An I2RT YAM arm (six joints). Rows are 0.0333 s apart.
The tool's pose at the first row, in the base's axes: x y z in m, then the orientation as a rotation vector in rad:
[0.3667, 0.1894, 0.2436, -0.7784, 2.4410, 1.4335]
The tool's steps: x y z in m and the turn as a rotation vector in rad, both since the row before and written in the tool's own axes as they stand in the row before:
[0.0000, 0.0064, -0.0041, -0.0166, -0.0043, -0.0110]
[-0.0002, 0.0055, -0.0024, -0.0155, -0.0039, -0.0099]
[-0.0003, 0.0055, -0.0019, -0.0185, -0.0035, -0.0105]
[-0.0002, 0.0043, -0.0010, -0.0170, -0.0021, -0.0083]
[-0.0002, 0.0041, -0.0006, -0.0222, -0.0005, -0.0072]
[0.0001, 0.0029, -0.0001, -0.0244, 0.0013, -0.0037]
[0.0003, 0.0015, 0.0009, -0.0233, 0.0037, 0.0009]
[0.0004, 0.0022, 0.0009, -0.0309, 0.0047, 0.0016]
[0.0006, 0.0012, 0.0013, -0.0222, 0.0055, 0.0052]
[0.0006, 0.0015, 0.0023, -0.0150, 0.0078, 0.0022]
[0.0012, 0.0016, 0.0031, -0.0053, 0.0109, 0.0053]
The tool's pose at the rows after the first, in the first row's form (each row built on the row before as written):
[0.3636, 0.1884, 0.2505, -0.7902, 2.4209, 1.4518]
[0.3610, 0.1884, 0.2559, -0.8008, 2.4023, 1.4688]
[0.3584, 0.1888, 0.2611, -0.8130, 2.3817, 1.4894]
[0.3563, 0.1894, 0.2649, -0.8237, 2.3644, 1.5086]
[0.3542, 0.1902, 0.2684, -0.8359, 2.3459, 1.5347]
[0.3525, 0.1909, 0.2706, -0.8465, 2.3297, 1.5648]
[0.3513, 0.1920, 0.2713, -0.8544, 2.3191, 1.5951]
[0.3496, 0.1932, 0.2725, -0.8642, 2.3046, 1.6354]
[0.3482, 0.1944, 0.2727, -0.8692, 2.2985, 1.6659]
[0.3464, 0.1966, 0.2728, -0.8781, 2.2958, 1.6858]
[0.3439, 0.1993, 0.2725, -0.8852, 2.3037, 1.6942]

